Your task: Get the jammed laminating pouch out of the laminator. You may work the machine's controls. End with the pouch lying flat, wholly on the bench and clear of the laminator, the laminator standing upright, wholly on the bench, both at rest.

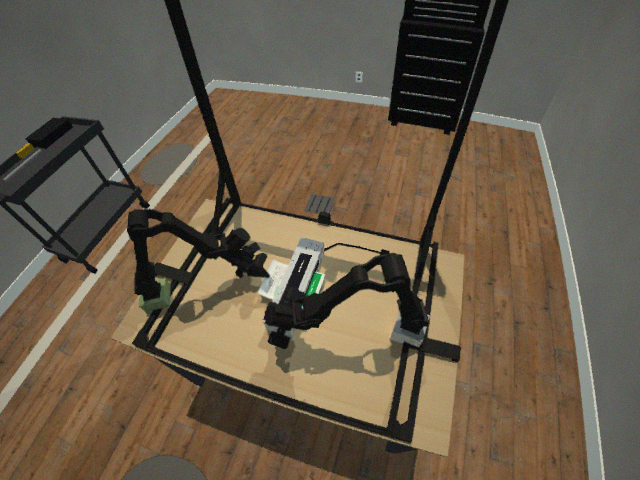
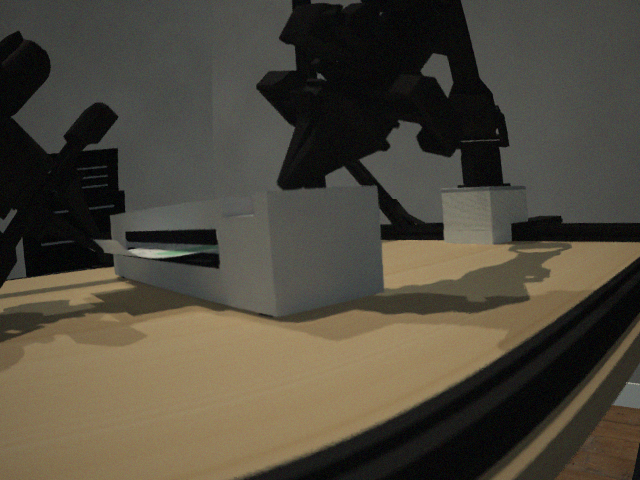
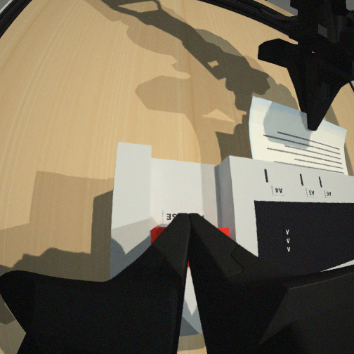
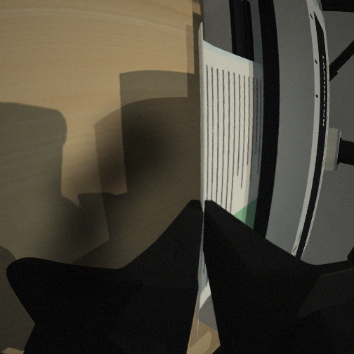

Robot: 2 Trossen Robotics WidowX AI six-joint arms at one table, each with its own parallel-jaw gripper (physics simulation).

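Places are measured from the left arm's base along level axes (x ahead, y left, z up), in metres.
Where they show: left gripper, fingertip midpoint: [image 2: 283, 189]; right gripper, fingertip midpoint: [image 1: 269, 276] [image 2: 103, 249]; left arm's base, link origin: [image 1: 412, 322] [image 2: 484, 187]; right arm's base, link origin: [image 1: 152, 291].
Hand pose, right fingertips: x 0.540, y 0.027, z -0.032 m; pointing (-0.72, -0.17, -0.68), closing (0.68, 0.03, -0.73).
Note:
Things, the pixels of their top centre, and the offset from my right fingertips. "spot": a spot on its surface instead. Level surfaces: height alone.
- laminating pouch, top centre: [image 2: 188, 227] [image 1: 291, 282] 0.010 m up, 0.094 m back, 0.010 m right
- green part, surface spot: [image 1: 314, 283] spot: 0.008 m down, 0.167 m back, 0.049 m right
- black cable, surface spot: [image 1: 356, 246] spot: 0.040 m down, 0.239 m back, 0.294 m right
- bench, surface height: 0.047 m down
The pale grey laminator [image 1: 311, 244] [image 2: 325, 248] [image 3: 241, 182] [image 4: 295, 125] stands upright on the bench. The laminating pouch [image 1: 277, 272] [image 2: 149, 253] [image 3: 295, 137] [image 4: 227, 125] sticks out of its slot, its outer edge raised; a green part [image 1: 314, 283] shows at the other side. My right gripper [image 1: 267, 275] [image 2: 98, 245] [image 3: 309, 129] [image 4: 200, 209] is shut on the pouch's outer edge. My left gripper [image 2: 302, 184] [image 3: 186, 222] is shut, holding nothing, its tips down at the red release control [image 3: 158, 234] in the laminator's end recess. The tips hide part of that control; contact is unclear.
A black cable [image 1: 356, 246] runs from the laminator's far end towards the right. Black frame rails [image 1: 268, 390] edge the bench [image 1: 330, 382]. The left arm reaches over the laminator's near end. A cart [image 1: 98, 217] and a black cabinet [image 1: 439, 64] stand off the bench.

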